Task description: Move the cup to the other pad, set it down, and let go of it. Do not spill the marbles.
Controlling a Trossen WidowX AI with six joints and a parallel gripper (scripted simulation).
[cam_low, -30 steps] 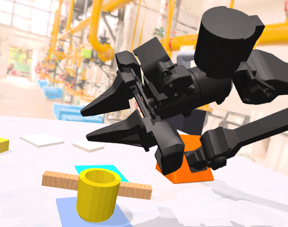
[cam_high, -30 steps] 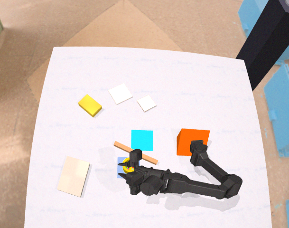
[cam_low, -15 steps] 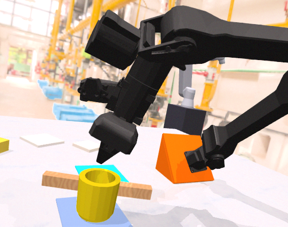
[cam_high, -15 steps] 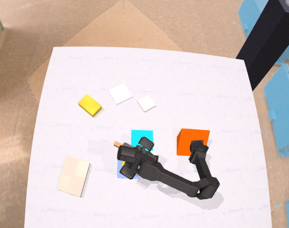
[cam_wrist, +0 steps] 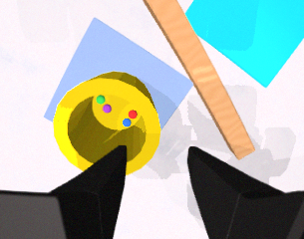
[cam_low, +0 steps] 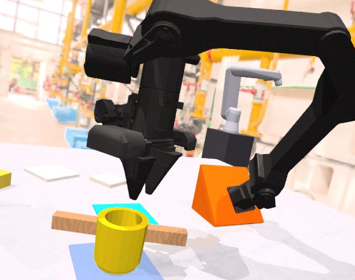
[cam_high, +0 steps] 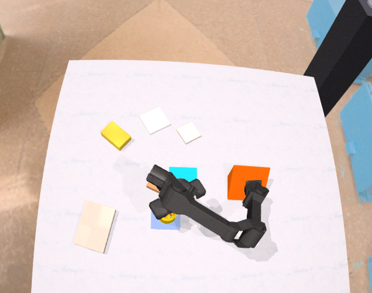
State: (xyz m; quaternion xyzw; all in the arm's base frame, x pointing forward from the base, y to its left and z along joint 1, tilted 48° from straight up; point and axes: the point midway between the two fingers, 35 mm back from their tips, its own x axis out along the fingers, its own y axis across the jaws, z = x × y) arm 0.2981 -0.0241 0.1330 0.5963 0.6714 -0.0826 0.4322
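Right now the yellow cup is 20 mm ahead of my gripper tip, 10 mm to the left of it and 60 mm below it. Also, from my gripper tip: cyan pad 40 mm behind, 130 mm to the right, 100 mm below; wooden bar 60 mm to the right, 90 mm below.
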